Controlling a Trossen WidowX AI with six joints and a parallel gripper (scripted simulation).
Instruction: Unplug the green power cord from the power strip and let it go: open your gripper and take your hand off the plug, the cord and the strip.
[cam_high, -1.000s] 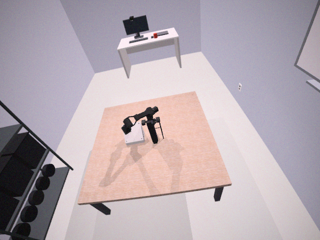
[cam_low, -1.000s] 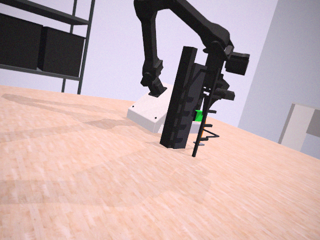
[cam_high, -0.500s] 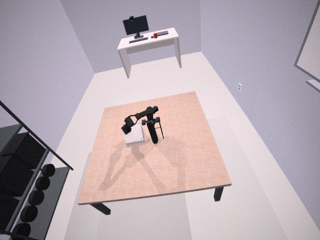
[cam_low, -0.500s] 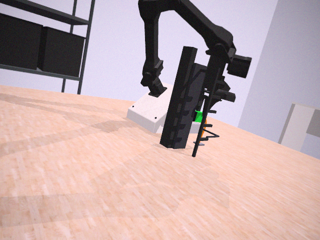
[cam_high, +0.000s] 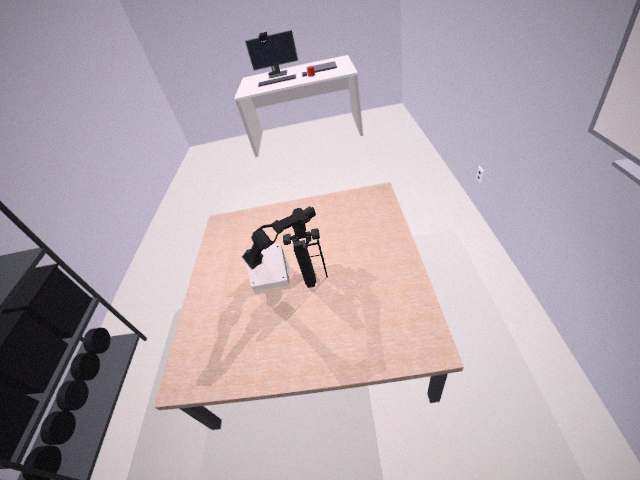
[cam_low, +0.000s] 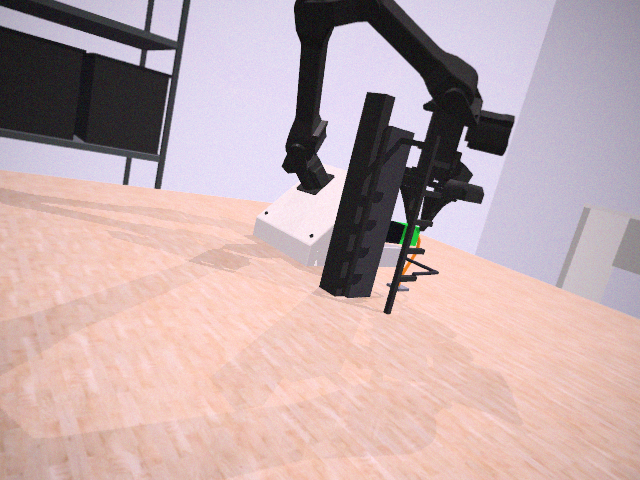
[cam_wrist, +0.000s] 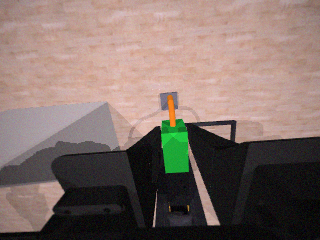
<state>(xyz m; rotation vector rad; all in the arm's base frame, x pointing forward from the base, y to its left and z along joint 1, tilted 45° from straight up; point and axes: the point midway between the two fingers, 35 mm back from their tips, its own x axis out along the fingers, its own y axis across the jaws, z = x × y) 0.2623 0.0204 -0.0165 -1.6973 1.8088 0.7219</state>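
Now: the green plug 40 mm to the right of my gripper tip.
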